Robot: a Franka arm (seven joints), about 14 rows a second.
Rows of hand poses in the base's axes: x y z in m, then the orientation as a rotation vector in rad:
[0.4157 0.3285 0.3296 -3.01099 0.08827 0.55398]
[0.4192 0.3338 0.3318 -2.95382 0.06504 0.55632]
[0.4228 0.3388 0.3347 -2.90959 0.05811 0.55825]
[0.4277 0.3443 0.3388 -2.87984 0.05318 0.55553]
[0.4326 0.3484 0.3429 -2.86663 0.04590 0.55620]
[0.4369 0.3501 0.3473 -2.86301 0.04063 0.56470]
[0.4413 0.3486 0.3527 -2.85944 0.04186 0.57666]
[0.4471 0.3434 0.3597 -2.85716 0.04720 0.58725]
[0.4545 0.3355 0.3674 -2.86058 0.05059 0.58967]
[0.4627 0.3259 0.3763 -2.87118 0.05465 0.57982]
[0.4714 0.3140 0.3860 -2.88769 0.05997 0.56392]
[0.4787 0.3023 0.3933 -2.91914 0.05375 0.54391]
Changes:
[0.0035 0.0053 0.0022 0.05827 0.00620 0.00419]
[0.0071 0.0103 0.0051 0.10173 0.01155 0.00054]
[0.0120 0.0158 0.0092 0.13164 0.01255 -0.00191]
[0.0169 0.0199 0.0133 0.14533 0.01413 0.00052]
[0.0212 0.0216 0.0177 0.14816 0.02008 0.00387]
[0.0256 0.0201 0.0231 0.14944 0.02854 0.00311]
[0.0314 0.0149 0.0301 0.14909 0.03606 -0.00023]
[0.0388 0.0070 0.0378 0.14489 0.03741 -0.00172]
[0.0470 -0.0026 0.0467 0.13578 0.02978 -0.00305]
[0.0557 -0.0145 0.0564 0.12172 0.01757 -0.00444]
[0.0630 -0.0262 0.0637 0.09537 0.00098 0.00435]

